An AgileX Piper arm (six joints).
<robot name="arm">
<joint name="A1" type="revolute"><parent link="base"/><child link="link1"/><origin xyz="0 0 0.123" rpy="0 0 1.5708"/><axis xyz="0 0 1"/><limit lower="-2.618" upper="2.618"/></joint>
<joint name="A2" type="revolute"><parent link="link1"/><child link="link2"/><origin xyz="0 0 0" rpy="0 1.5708 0"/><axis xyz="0 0 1"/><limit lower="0" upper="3.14"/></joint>
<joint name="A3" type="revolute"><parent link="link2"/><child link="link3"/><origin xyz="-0.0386 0.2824 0" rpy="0 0 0"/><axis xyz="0 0 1"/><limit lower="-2.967" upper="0"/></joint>
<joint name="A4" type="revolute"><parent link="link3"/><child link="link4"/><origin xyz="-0.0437 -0.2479 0" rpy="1.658 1.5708 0"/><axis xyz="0 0 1"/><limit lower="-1.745" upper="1.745"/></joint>
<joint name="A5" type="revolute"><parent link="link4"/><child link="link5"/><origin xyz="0 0 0" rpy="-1.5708 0 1.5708"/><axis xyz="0 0 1"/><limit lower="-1.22" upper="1.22"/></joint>
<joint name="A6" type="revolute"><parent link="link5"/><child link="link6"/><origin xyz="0 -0.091 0" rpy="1.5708 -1.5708 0"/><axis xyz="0 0 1"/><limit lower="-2.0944" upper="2.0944"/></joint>
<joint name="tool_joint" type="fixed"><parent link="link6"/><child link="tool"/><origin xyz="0 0 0" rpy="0 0 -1.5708"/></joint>
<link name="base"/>
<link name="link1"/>
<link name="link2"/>
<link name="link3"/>
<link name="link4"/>
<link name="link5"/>
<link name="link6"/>
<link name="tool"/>
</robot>
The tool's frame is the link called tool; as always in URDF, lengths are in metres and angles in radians.
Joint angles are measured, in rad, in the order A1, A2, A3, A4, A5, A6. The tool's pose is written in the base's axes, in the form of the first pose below.
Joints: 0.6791, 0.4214, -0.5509, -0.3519, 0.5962, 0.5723
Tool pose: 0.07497 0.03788 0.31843 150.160 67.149 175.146
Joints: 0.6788, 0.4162, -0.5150, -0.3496, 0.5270, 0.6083
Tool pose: 0.07595 0.04113 0.31270 142.584 67.454 168.837
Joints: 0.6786, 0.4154, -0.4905, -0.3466, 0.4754, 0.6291
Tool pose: 0.07683 0.04378 0.30887 137.454 67.566 164.759
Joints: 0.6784, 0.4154, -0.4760, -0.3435, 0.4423, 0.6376
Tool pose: 0.07732 0.04548 0.30675 134.428 67.708 162.478
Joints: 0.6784, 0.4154, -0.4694, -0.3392, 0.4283, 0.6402
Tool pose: 0.07745 0.04628 0.30566 133.049 67.635 161.465
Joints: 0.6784, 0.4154, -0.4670, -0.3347, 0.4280, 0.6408
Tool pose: 0.07742 0.04647 0.30483 132.902 67.330 161.362
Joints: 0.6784, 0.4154, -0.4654, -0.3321, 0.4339, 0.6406
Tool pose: 0.07738 0.04635 0.30378 133.585 66.979 161.904
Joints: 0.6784, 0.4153, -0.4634, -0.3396, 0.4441, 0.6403
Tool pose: 0.07753 0.04577 0.30238 135.584 66.955 163.500
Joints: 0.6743, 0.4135, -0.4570, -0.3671, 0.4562, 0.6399
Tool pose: 0.07815 0.04405 0.29981 139.886 67.660 166.794
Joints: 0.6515, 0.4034, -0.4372, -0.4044, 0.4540, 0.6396
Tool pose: 0.07895 0.04046 0.29486 144.548 69.012 169.605
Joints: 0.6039, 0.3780, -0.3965, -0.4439, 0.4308, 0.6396
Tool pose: 0.07897 0.03465 0.28597 148.557 70.901 170.932
